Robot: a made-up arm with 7 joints.
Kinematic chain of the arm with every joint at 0, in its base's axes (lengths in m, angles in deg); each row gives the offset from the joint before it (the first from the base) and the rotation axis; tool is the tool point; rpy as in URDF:
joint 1: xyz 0 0 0.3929 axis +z
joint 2: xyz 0 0 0 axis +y
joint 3: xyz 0 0 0.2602 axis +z
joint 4: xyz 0.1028 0 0 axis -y
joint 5: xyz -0.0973 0 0.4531 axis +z
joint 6: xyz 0 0 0 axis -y
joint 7: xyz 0.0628 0 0 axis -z
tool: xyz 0 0 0 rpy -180 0 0
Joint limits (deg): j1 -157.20..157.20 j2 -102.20..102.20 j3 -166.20..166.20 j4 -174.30..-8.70 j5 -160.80..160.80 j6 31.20..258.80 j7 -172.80..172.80
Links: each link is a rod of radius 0.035 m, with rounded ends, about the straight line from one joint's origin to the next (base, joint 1, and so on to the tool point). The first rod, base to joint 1, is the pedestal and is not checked.
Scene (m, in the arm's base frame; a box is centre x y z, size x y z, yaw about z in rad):
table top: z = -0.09
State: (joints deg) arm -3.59 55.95 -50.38 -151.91 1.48 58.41 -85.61
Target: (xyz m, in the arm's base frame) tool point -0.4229 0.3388 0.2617
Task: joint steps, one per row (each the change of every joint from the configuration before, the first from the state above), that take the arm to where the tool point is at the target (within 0.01 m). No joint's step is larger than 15 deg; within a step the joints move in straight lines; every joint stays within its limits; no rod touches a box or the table.
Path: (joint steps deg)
1: -14.10 3.36 -2.88 2.66 -0.08 1.84 0.00
2: -14.09 3.35 -2.89 2.65 -0.08 1.84 0.00
3: -14.10 3.36 -2.88 2.66 -0.08 1.85 0.00
4: -14.09 3.35 -2.88 2.65 -0.08 1.84 0.00
5: -14.10 3.36 -2.88 2.66 -0.08 1.84 0.00
6: -14.09 3.35 -2.89 2.65 -0.08 1.84 0.00
7: -14.10 3.36 -2.88 2.66 -0.08 1.85 0.00
8: -14.09 3.35 -2.88 2.65 -0.09 1.84 0.00
9: -14.10 3.36 -2.88 2.66 -0.08 1.84 0.00

